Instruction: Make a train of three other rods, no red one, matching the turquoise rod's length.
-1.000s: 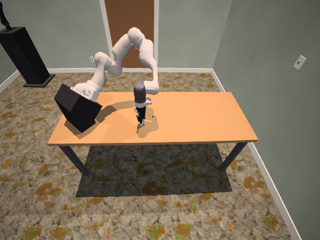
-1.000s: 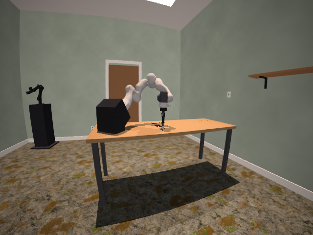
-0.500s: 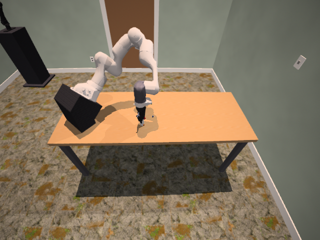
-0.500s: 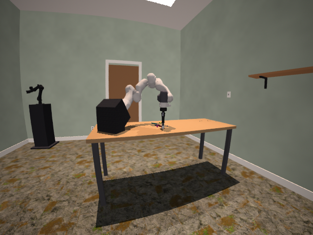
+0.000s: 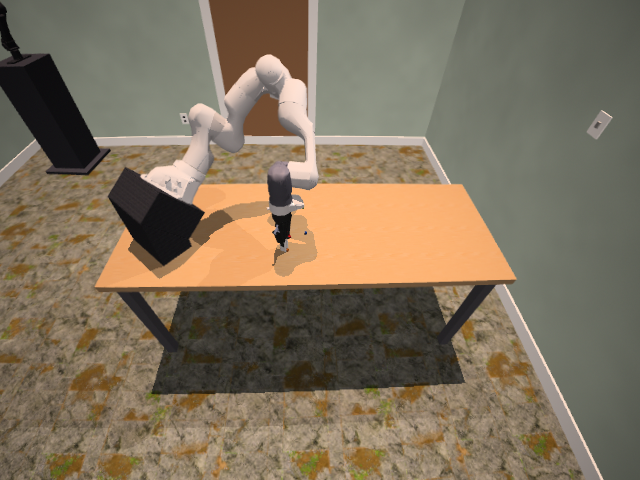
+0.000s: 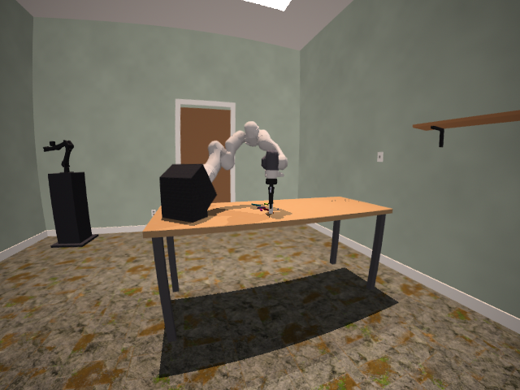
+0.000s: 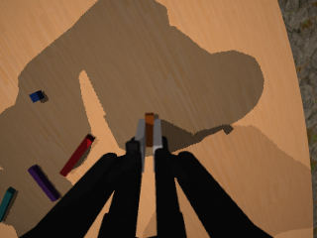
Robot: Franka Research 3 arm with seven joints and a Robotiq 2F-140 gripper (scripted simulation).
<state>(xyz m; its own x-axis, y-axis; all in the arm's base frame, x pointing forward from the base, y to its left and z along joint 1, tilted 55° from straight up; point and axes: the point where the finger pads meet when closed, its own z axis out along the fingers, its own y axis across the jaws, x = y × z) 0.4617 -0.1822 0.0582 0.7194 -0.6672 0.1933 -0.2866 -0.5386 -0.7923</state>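
Now: hand 90 mm short of the blue rod, 100 mm to the right of it and 30 mm above it. Round my hand: magenta rod 40 mm behind, 100 mm to the left, 30 mm below; then red rod 100 mm to the left, 30 mm below; then orange rod 30 mm below.
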